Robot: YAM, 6 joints.
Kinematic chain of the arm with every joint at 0, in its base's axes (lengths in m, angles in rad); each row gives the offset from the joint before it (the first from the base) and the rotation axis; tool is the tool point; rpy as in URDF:
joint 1: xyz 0 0 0.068 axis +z
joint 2: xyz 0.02 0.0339 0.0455 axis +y
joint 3: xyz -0.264 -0.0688 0 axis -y
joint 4: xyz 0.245 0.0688 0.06 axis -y
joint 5: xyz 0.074 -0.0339 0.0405 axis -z
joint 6: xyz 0.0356 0 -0.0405 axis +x
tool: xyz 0 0 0 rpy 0 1.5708 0
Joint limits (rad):
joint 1: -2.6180..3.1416
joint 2: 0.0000..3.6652
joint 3: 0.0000..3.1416
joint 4: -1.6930..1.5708
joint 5: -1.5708..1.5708
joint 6: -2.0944..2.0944
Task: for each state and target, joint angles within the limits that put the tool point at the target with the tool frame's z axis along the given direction. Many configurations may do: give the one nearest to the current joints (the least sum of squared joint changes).
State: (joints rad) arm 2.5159 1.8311 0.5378 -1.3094 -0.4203 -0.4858
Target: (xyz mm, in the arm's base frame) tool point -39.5 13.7 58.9 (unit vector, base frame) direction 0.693 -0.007 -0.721
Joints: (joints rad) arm 2.9275 1.6265 0.1453 -0.8448 0.1408 -0.4858
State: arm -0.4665 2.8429 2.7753 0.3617 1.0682 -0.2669
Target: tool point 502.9 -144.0 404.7 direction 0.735 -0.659 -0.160
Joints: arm -0.2477 2.2798 2.4901 -0.3914 0.4765 -0.2669
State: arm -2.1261 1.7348 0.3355 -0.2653 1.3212 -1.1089
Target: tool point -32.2 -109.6 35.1 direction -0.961 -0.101 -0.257
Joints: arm -1.5518 1.8582 0.0017 0.5971 1.2974 -1.1089
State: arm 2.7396 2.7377 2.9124 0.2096 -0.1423 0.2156
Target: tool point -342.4 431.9 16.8 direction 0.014 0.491 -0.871
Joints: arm 2.2620 2.8179 2.2487 -0.6004 0.3298 0.2156
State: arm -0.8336 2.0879 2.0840 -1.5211 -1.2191 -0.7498
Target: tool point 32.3 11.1 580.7 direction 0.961 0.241 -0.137
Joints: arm -0.9238 1.1852 2.4905 -1.6456 -1.1479 -0.7498
